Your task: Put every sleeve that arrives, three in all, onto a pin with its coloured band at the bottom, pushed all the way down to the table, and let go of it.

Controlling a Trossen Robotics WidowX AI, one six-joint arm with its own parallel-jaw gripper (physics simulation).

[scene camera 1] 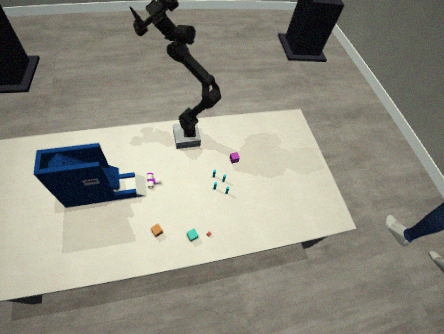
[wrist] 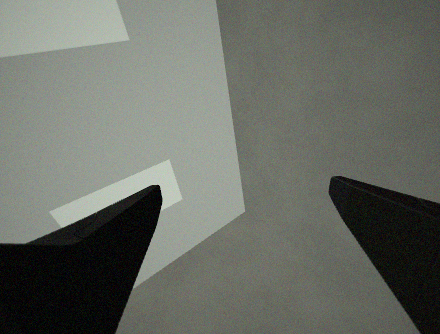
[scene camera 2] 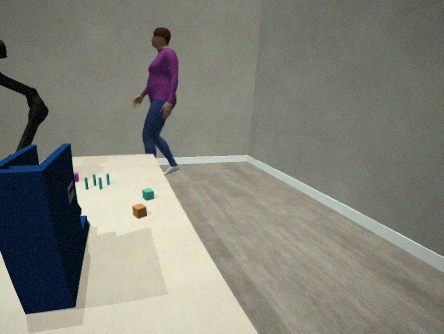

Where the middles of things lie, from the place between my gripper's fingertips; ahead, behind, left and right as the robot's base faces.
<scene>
Now: hand 350 mm short of the blue dispenser (scene camera 2: 49,244), 250 mm to the left of it and 600 mm above it.
</scene>
